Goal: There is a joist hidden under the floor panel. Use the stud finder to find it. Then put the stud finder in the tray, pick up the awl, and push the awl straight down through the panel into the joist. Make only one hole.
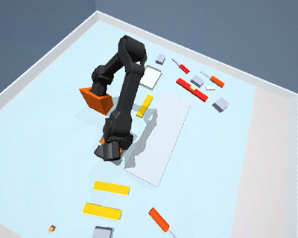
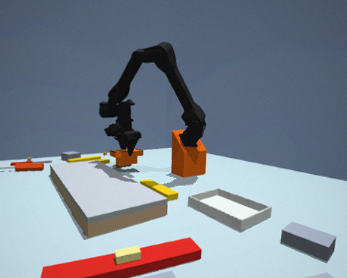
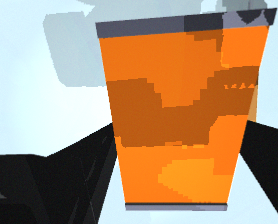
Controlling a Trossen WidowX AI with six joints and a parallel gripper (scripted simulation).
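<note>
The brown-handled awl is 20 mm ahead of my gripper tip, 70 mm to the right of it and 60 mm below it. From my gripper tip the other things lie so: red level: 190 mm ahead, 570 mm to the left, 50 mm below; then white tray: 90 mm behind, 490 mm to the left, 60 mm below; then orange stud finder: 20 mm ahead, 30 mm below.
</note>
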